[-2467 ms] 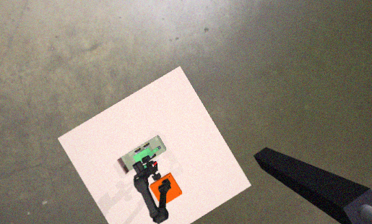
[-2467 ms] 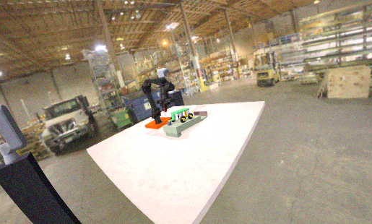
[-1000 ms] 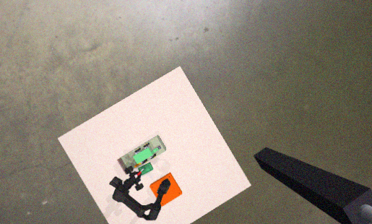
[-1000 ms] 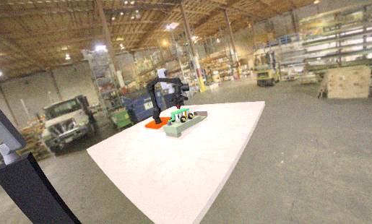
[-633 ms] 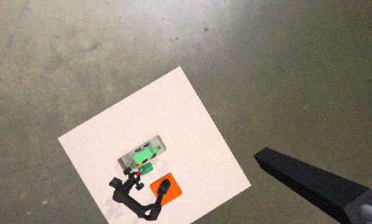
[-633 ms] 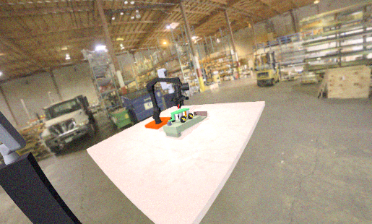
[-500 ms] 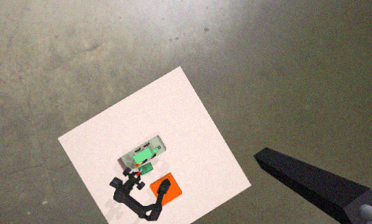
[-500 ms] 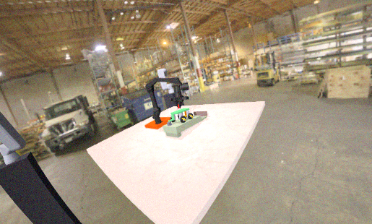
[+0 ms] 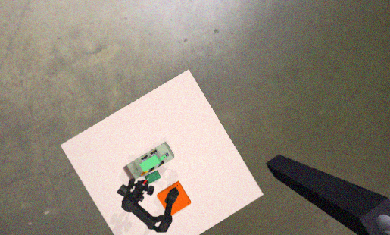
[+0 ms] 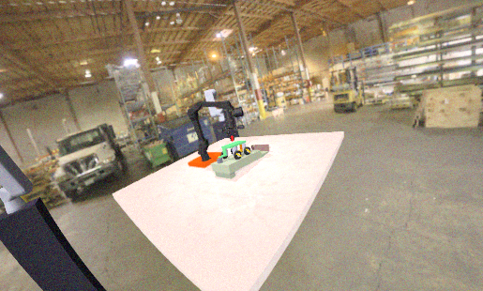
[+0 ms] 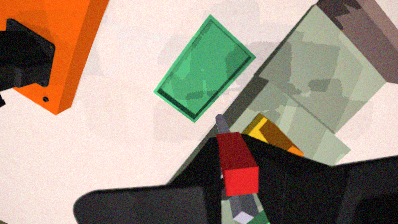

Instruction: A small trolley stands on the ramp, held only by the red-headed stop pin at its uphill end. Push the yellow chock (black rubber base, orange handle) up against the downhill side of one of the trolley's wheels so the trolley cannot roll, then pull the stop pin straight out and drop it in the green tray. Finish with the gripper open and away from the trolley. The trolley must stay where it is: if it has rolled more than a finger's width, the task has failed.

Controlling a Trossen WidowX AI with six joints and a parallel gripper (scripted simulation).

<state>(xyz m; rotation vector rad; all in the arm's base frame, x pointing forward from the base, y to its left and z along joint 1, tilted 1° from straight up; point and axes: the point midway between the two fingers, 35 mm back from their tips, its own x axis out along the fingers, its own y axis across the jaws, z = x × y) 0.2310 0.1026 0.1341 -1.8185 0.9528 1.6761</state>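
My gripper tip is right at the red-headed stop pin. The rest, counted from my gripper tip: yellow chock (6 cm ahead, 2 cm to the right, 6 cm below); then trolley (10 cm ahead, 11 cm to the right, 3 cm below); then green tray (3 cm behind, 14 cm below).
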